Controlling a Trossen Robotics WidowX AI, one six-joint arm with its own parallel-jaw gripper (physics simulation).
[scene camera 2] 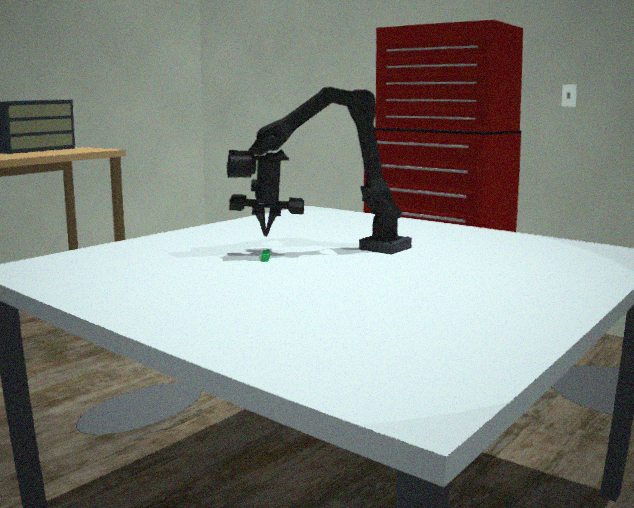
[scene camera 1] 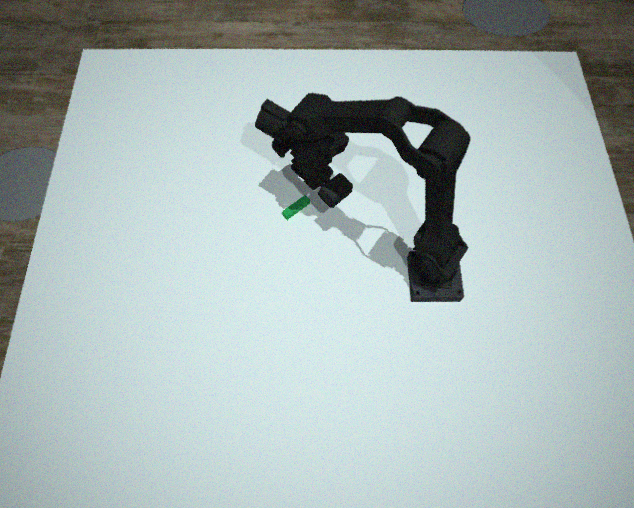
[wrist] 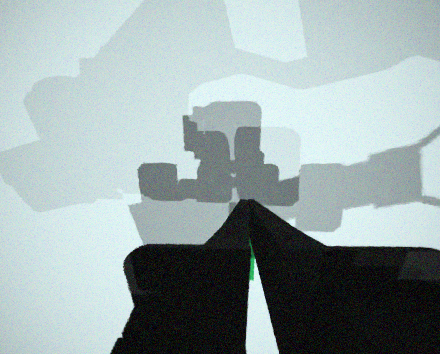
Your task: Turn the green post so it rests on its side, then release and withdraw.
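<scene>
The green post [scene camera 1: 296,207] [scene camera 2: 265,255] lies on its side on the white table [scene camera 1: 158,338] [scene camera 2: 338,328], in the shadow of the arm. In the wrist view a thin sliver of the green post [wrist: 252,270] shows through the gap behind the fingertips; the fingers hide the rest. My gripper [scene camera 2: 266,233] [wrist: 246,205] points down with its fingertips together, shut and empty. In scene camera 2 the tips are above the post, with a visible gap between them. In scene camera 1 the gripper body hides the fingertips.
The arm's base [scene camera 1: 436,292] [scene camera 2: 385,245] stands on the table, to the right of the post in both scene views. A red drawer cabinet [scene camera 2: 431,108] stands behind the table. A wooden side table [scene camera 2: 95,154] with a dark shelf box [scene camera 2: 41,118] stands at the left.
</scene>
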